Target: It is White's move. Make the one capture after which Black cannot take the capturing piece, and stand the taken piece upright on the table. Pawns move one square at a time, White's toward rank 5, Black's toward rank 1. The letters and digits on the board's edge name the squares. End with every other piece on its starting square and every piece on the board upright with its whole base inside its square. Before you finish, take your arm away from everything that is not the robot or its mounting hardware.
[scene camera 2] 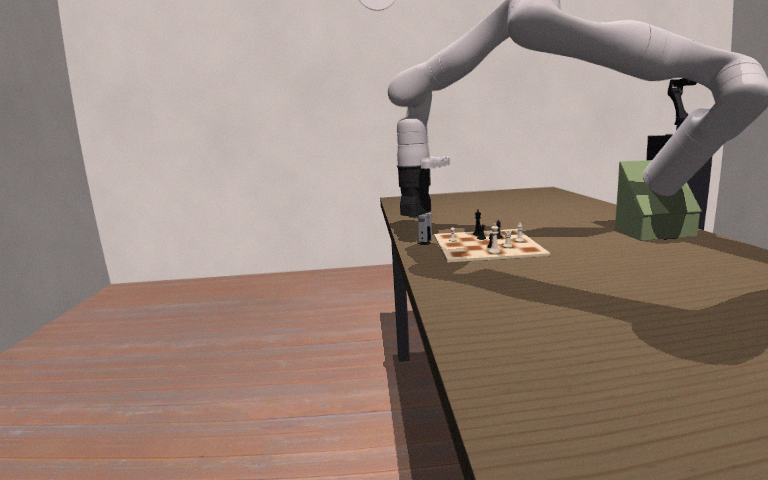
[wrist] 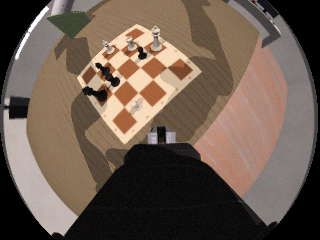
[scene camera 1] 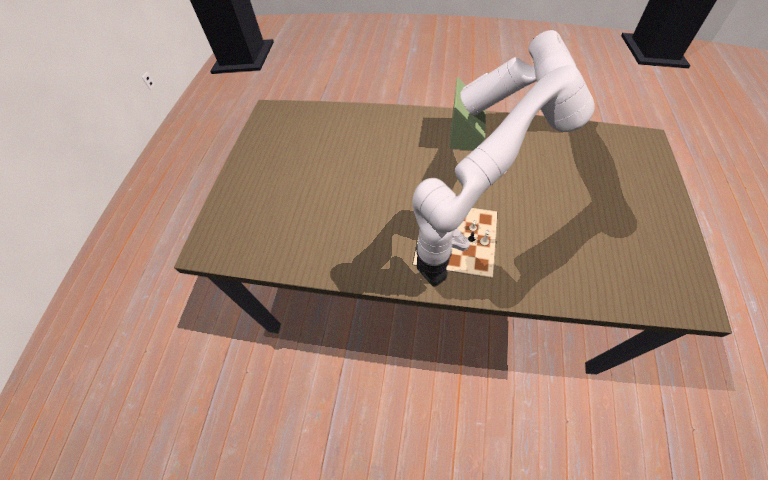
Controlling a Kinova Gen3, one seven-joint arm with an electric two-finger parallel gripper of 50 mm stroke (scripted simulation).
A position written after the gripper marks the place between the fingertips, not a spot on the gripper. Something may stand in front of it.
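Note:
A chessboard appears at [scene camera 2: 467, 247], at [scene camera 1: 478, 260] and, in the wrist view, at [wrist: 155, 81]. The robot's gripper is visible both at [scene camera 2: 425, 240] and at [wrist: 161, 132].

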